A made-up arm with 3 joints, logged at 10 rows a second.
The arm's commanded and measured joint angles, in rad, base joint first. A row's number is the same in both.
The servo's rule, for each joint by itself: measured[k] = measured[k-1] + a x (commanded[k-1-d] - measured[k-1]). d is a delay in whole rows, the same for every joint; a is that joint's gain. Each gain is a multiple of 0.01, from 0.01 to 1. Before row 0 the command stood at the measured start. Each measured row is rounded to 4 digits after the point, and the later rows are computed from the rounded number. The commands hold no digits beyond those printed.
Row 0, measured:
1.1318 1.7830 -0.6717
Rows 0 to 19, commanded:
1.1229 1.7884 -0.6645
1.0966 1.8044 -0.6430
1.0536 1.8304 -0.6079
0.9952 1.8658 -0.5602
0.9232 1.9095 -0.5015
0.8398 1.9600 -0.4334
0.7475 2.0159 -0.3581
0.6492 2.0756 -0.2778
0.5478 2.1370 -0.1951
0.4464 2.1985 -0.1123
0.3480 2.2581 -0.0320
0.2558 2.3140 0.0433
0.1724 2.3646 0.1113
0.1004 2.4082 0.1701
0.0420 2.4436 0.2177
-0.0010 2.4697 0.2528
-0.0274 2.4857 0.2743
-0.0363 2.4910 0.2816
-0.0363 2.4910 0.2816
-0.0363 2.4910 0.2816
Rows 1 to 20, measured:
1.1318 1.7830 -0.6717
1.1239 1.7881 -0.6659
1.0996 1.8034 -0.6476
1.0587 1.8288 -0.6158
1.0022 1.8636 -0.5713
0.9319 1.9067 -0.5155
0.8499 1.9568 -0.4498
0.7588 2.0124 -0.3764
0.6613 2.0718 -0.2975
0.5603 2.1331 -0.2156
0.4589 2.1946 -0.1330
0.3602 2.2543 -0.0522
0.2673 2.3104 0.0242
0.1828 2.3613 0.0939
0.1095 2.4054 0.1549
0.0494 2.4413 0.2051
0.0045 2.4680 0.2433
-0.0239 2.4846 0.2681
-0.0349 2.4906 0.2789
-0.0361 2.4910 0.2811
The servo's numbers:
d 1
a 0.89 0.94 0.80

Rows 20 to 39, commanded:
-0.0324 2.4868 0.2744
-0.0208 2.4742 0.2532
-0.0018 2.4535 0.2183
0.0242 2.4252 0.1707
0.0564 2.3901 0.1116
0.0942 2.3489 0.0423
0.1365 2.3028 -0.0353
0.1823 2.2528 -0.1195
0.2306 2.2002 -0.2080
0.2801 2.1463 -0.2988
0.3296 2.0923 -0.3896
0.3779 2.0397 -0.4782
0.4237 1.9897 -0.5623
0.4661 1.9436 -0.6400
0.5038 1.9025 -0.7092
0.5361 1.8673 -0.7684
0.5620 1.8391 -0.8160
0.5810 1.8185 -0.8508
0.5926 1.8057 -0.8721
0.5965 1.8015 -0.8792
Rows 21 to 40, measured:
-0.0363 2.4910 0.2815
-0.0328 2.4871 0.2758
-0.0221 2.4750 0.2577
-0.0040 2.4548 0.2262
0.0211 2.4270 0.1818
0.0525 2.3923 0.1256
0.0896 2.3515 0.0590
0.1313 2.3057 -0.0164
0.1767 2.2560 -0.0989
0.2247 2.2035 -0.1862
0.2740 2.1497 -0.2763
0.3235 2.0957 -0.3669
0.3719 2.0431 -0.4559
0.4180 1.9929 -0.5410
0.4608 1.9466 -0.6202
0.4991 1.9051 -0.6914
0.5320 1.8696 -0.7530
0.5587 1.8409 -0.8034
0.5785 1.8198 -0.8413
0.5910 1.8065 -0.8659

